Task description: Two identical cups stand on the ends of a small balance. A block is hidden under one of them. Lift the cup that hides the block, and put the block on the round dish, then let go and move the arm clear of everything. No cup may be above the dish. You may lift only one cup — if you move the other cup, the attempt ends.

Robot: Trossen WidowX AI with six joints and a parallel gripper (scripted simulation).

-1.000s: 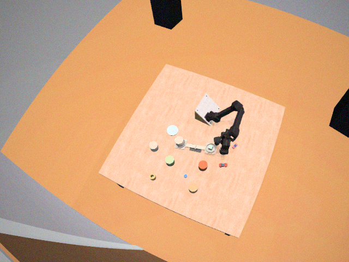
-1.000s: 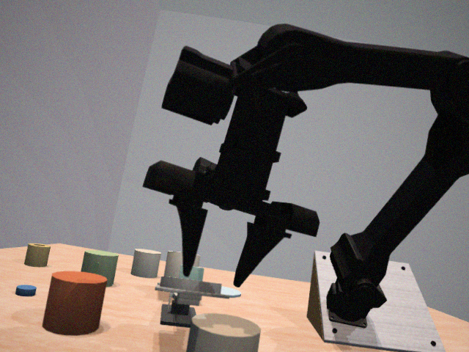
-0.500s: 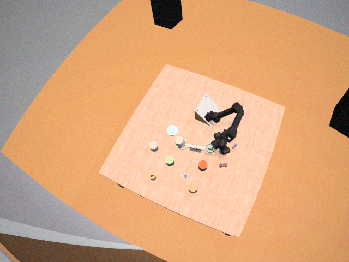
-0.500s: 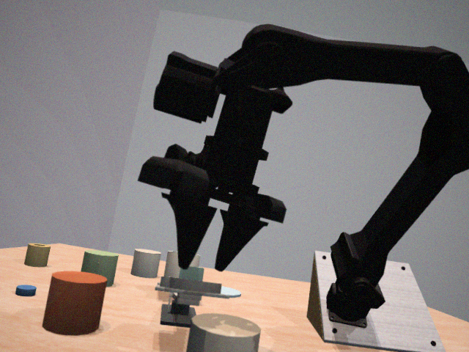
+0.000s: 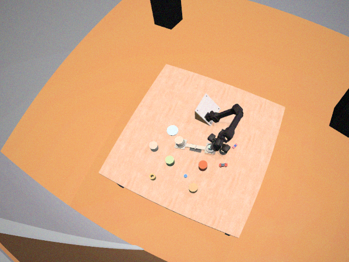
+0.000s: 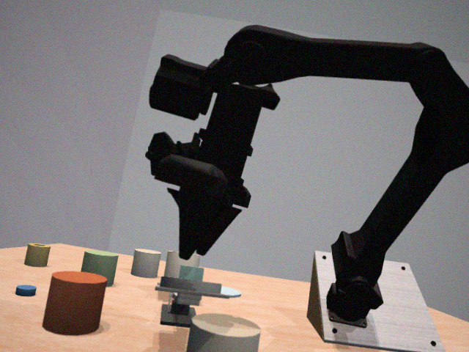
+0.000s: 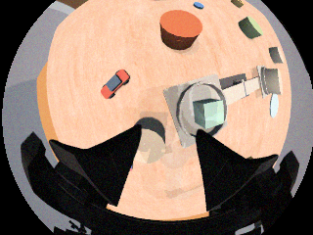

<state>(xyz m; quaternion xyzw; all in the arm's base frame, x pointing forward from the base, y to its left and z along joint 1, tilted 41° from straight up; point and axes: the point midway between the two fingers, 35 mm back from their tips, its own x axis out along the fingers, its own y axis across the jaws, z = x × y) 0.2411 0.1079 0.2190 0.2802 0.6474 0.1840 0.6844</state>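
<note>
The pale-green block is 50 mm to the right of my gripper tip, 30 mm below it and 10 mm ahead of it. Round my gripper tip: small balance: 170 mm to the right, 100 mm below, 50 mm ahead; then red toy car: 110 mm below, 100 mm to the left, 60 mm ahead; then red-orange cylinder: 140 mm ahead, 80 mm below, 30 mm to the right.
</note>
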